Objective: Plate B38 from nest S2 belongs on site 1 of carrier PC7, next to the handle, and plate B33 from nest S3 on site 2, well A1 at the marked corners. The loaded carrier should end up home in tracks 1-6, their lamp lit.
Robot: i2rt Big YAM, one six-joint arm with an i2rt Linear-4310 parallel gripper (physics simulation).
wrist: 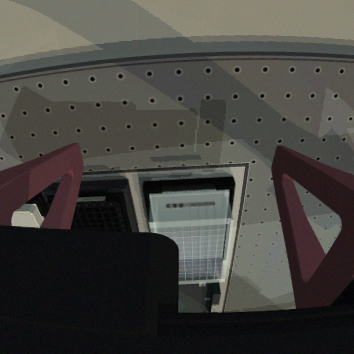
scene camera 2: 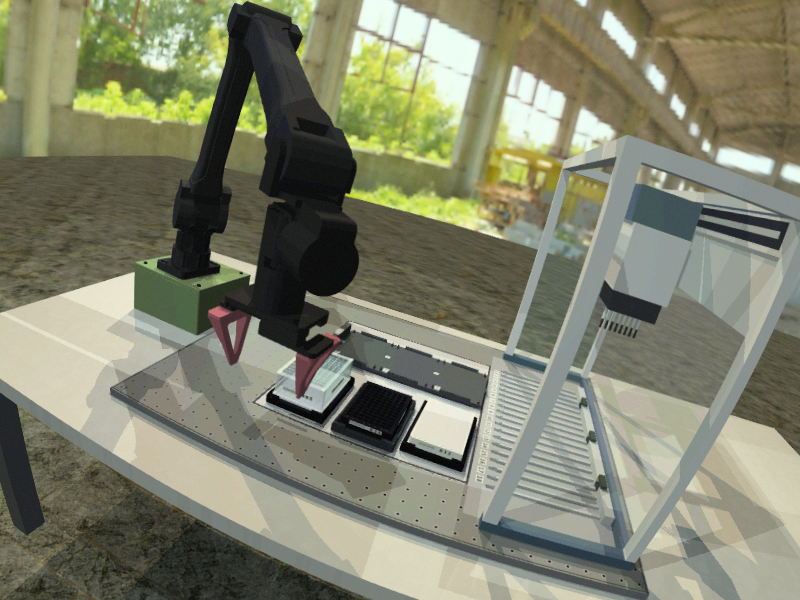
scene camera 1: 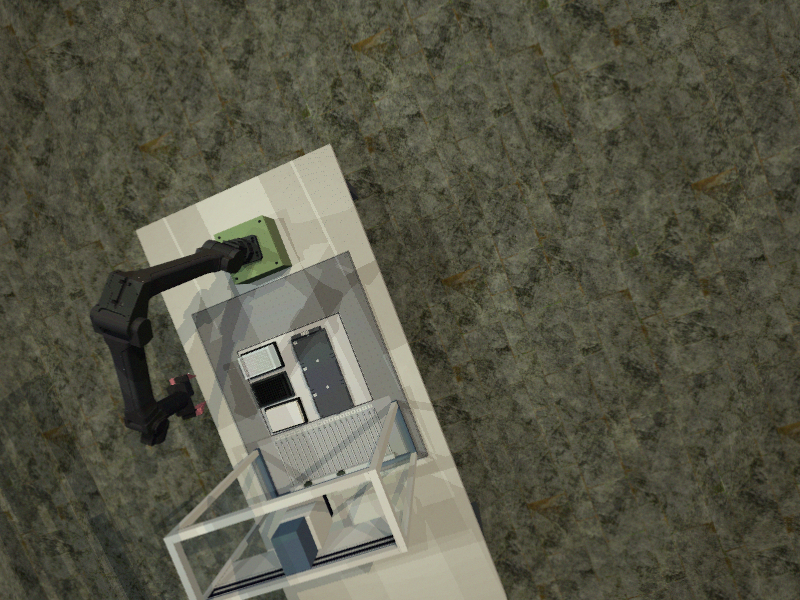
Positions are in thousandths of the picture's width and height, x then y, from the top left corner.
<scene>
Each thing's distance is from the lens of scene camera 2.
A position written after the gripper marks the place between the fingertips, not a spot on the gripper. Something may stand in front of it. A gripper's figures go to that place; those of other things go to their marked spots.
gripper (scene camera 2: 332, 632): 54 cm
clear plate (scene camera 2: 418, 624): 72 cm
dark carrier (scene camera 2: 567, 636): 88 cm
The marked spots on the dark carrier and the clear plate are 26 cm apart.
</scene>
